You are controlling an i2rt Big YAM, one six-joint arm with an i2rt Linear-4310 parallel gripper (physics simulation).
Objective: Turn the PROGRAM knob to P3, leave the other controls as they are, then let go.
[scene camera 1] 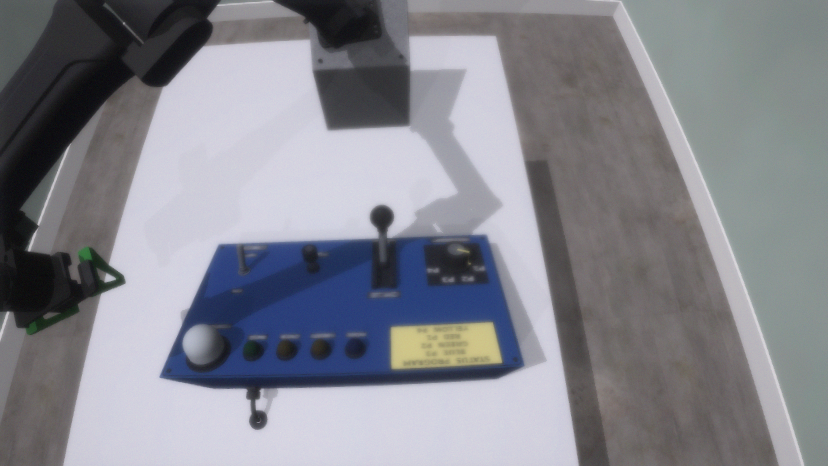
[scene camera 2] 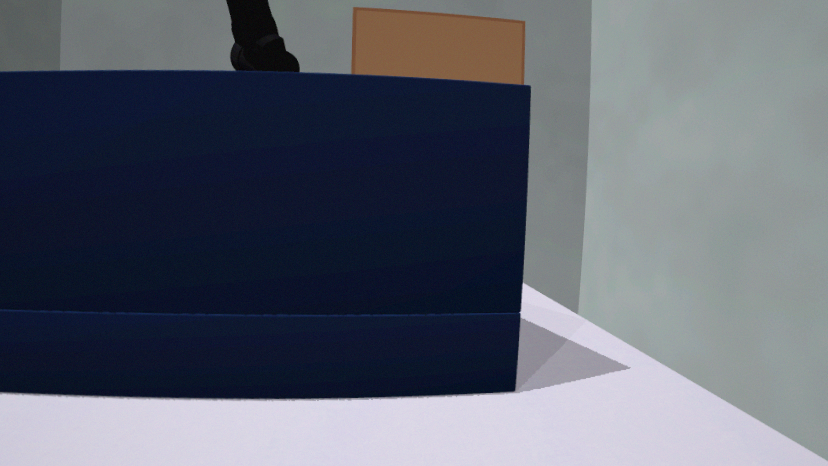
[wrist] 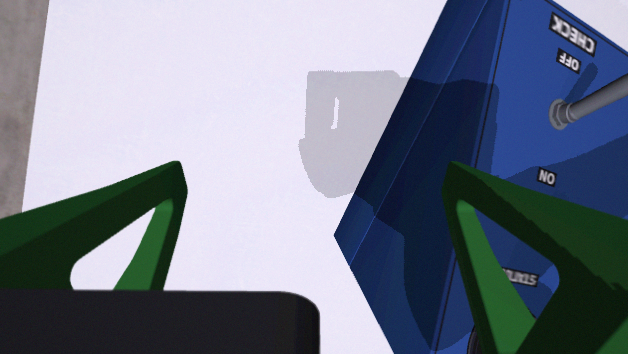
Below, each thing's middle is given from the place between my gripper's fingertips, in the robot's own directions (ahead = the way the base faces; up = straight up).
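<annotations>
There's a ball-topped lever [scene camera 1: 381, 216] that's 44 cm to the left of my hand, 5 cm below it and 2 cm behind it. With the blue console [scene camera 2: 215, 234], my hand is 36 cm to the right of it, 8 cm short of it and 7 cm above it.
</annotations>
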